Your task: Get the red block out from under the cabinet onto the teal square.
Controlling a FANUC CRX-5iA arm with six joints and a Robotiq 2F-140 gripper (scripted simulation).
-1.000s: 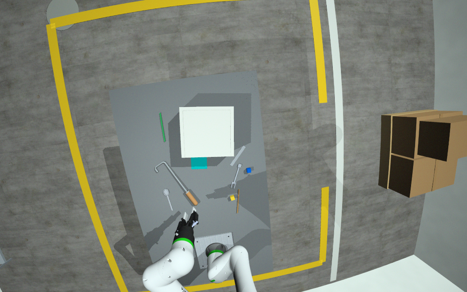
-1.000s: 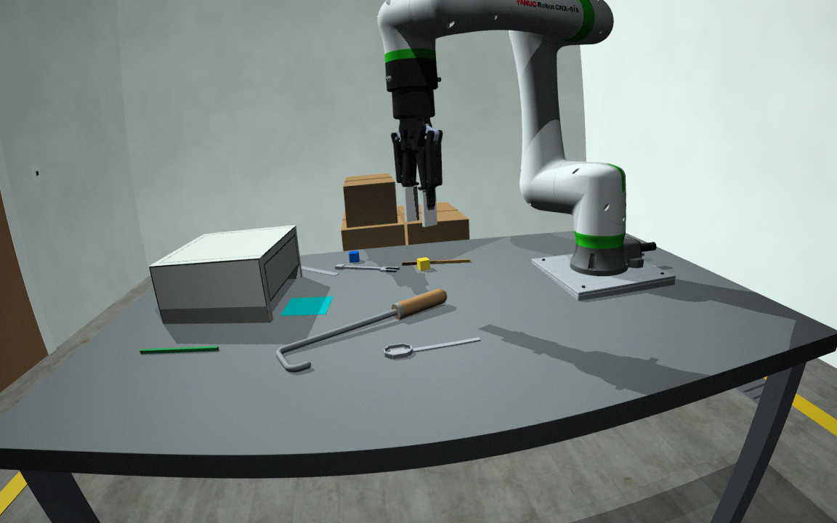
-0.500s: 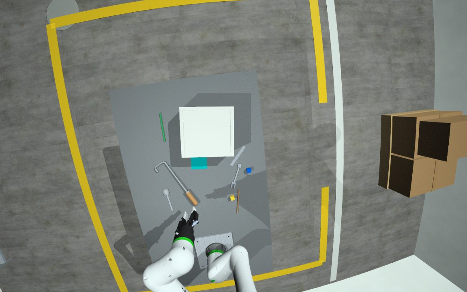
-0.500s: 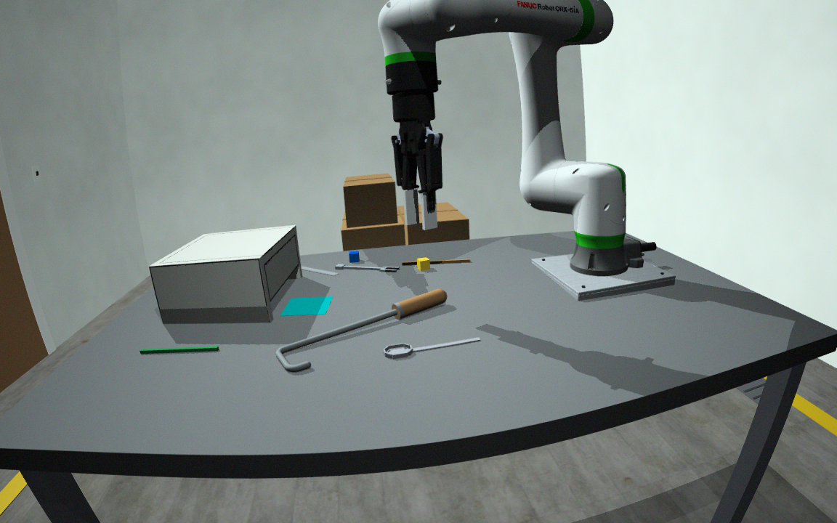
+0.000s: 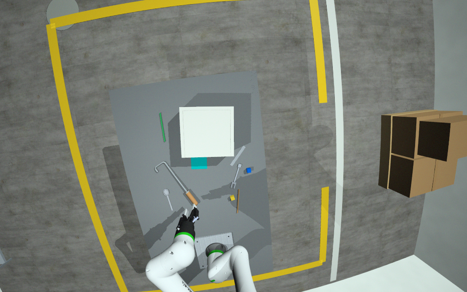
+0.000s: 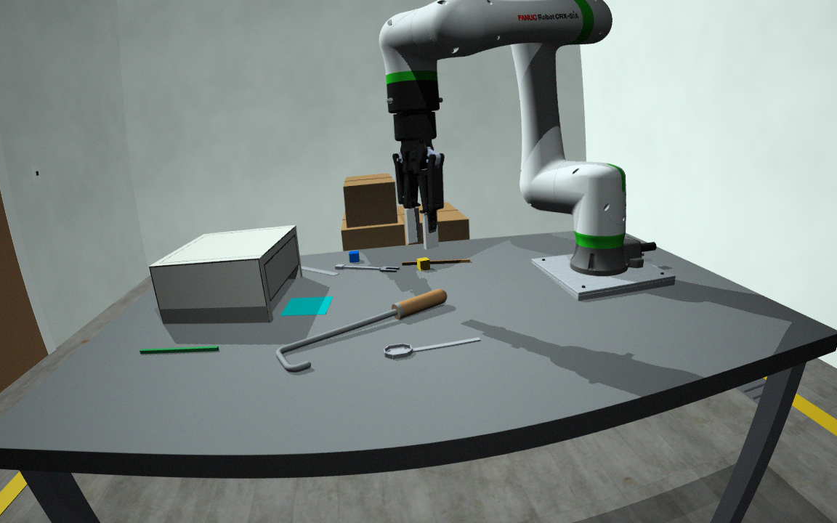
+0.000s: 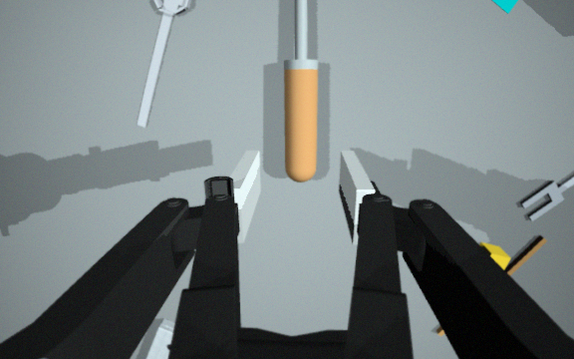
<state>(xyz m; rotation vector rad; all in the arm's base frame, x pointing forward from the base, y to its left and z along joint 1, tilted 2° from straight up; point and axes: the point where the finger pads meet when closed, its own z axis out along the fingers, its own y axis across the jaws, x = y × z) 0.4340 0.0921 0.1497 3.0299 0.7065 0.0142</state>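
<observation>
The yellow block is 26 cm to the right of my hand, 15 cm below it and 3 cm behind it. Also, from my hand: long grey hook tool: 15 cm below, 11 cm ahead, 10 cm to the left; then teal square: 24 cm ahead, 16 cm below, 8 cm to the right; then brown stick: 29 cm to the right, 16 cm below, 7 cm behind.
</observation>
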